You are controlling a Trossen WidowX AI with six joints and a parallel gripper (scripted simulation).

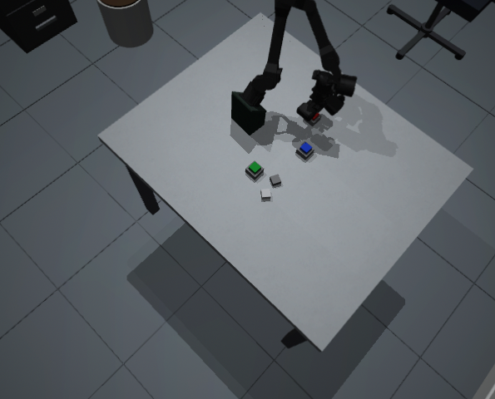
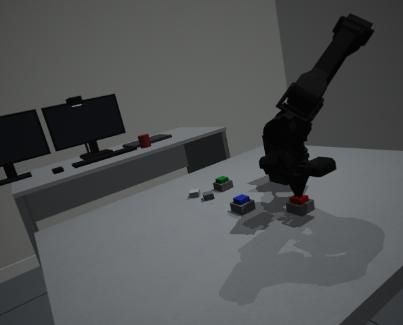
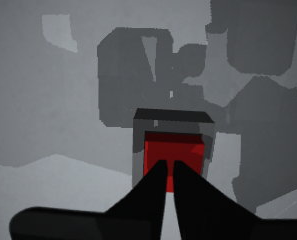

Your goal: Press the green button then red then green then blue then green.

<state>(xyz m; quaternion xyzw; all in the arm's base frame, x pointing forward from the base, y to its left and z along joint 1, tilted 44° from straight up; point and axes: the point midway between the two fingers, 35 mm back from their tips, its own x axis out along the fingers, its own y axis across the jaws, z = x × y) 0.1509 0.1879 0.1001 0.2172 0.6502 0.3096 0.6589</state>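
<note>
Right now the red button is 1 cm below my gripper tip. From my gripper tip the other things lie so: green button (33 cm to the right, 3 cm ahead, 1 cm below); blue button (13 cm to the right, 9 cm ahead, 1 cm below).
</note>
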